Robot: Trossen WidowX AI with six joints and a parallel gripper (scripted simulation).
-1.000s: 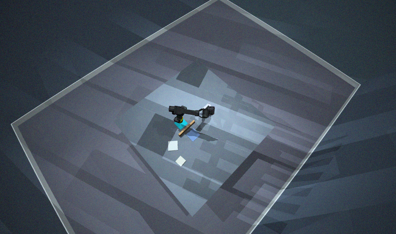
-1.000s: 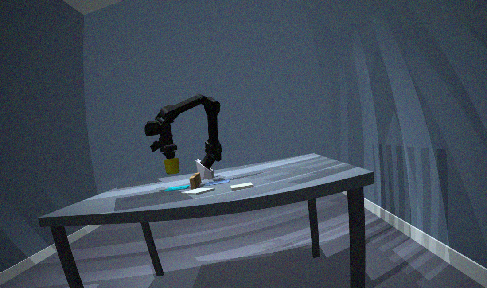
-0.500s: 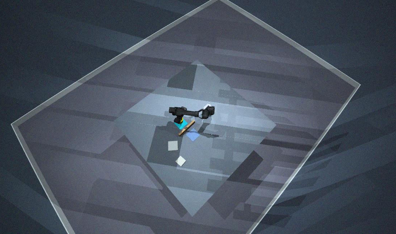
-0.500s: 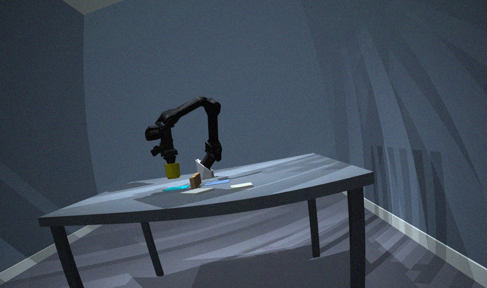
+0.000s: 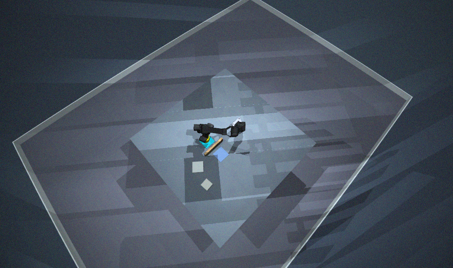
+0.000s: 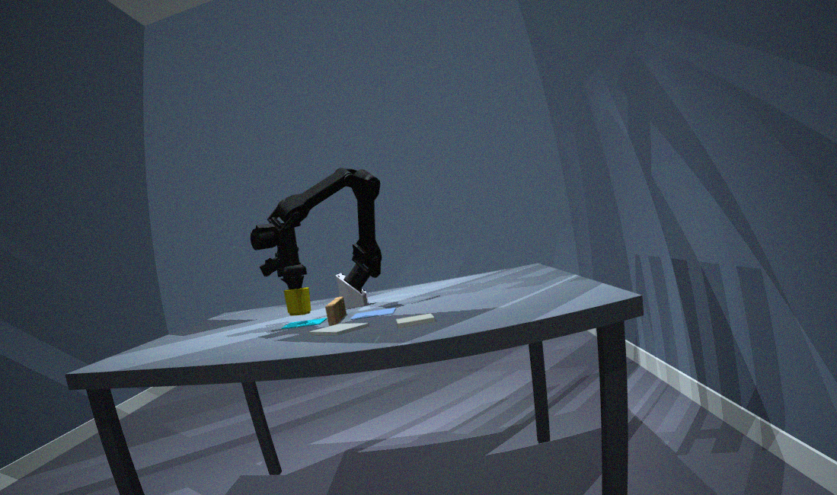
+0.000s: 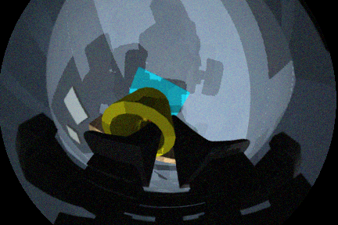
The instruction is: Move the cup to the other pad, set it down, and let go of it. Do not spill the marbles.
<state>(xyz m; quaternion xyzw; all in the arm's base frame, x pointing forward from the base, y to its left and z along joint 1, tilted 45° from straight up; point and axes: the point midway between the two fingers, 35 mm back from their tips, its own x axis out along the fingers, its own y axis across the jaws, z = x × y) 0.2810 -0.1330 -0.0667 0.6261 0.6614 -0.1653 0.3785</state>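
Right now my gripper tip is 7 cm above the bright cyan pad, 2 cm short of it and 1 cm to the right of it. Round my gripper tip: pale blue pad 21 cm to the left, 7 cm below, 3 cm ahead; wooden block 11 cm to the left, 4 cm below, 3 cm ahead; yellow cup 2 cm ahead, 1 cm to the left.
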